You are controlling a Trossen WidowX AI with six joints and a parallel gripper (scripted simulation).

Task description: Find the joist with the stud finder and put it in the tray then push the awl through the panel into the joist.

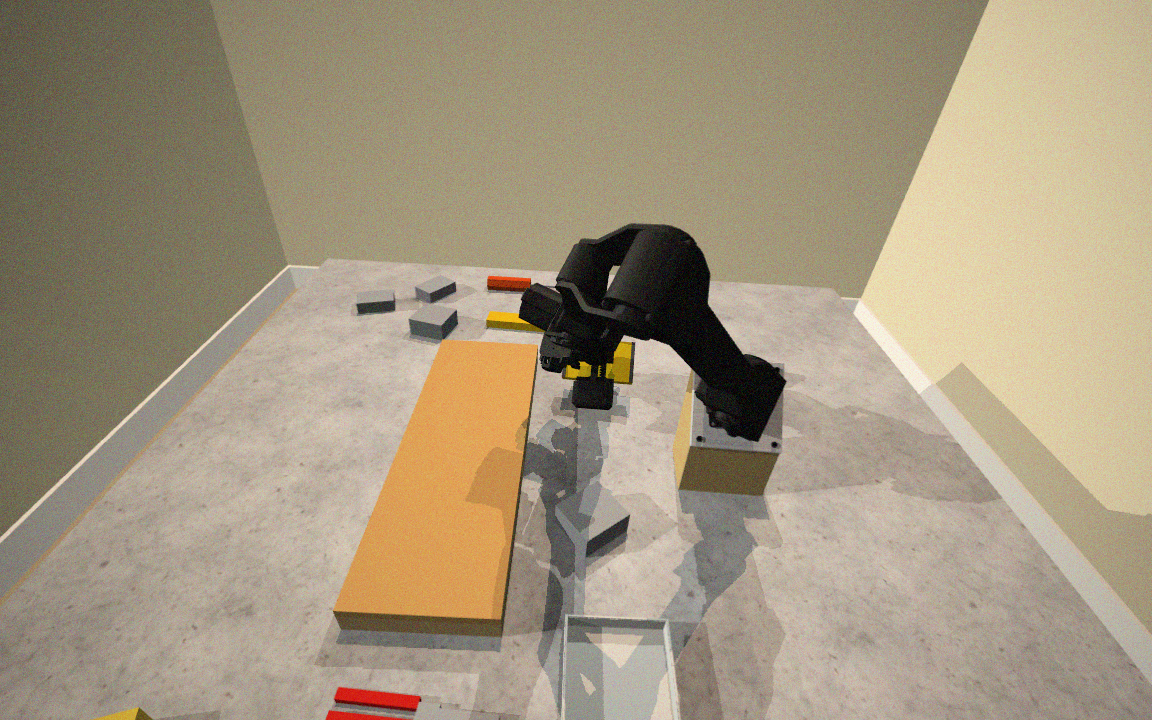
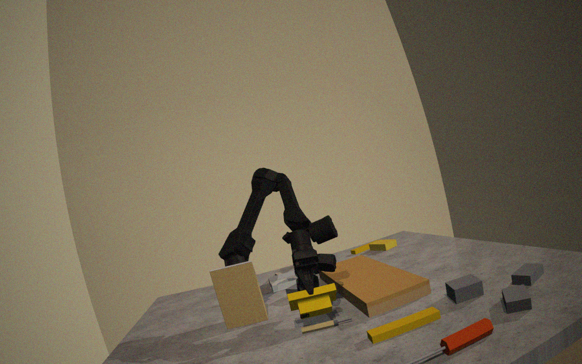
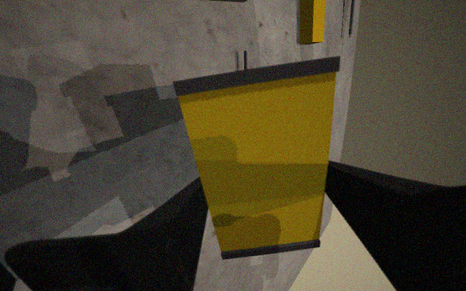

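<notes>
The wooden-handled awl is 2 cm ahead of my gripper tip, 6 cm to the right of it and 6 cm below it. The rest, counted from my gripper tip: square light: 3 cm behind, 2 cm to the right, 3 cm below; white tray: 51 cm to the left, 5 cm below; stud finder: 1 cm behind, 2 cm to the right, 2 cm below.
</notes>
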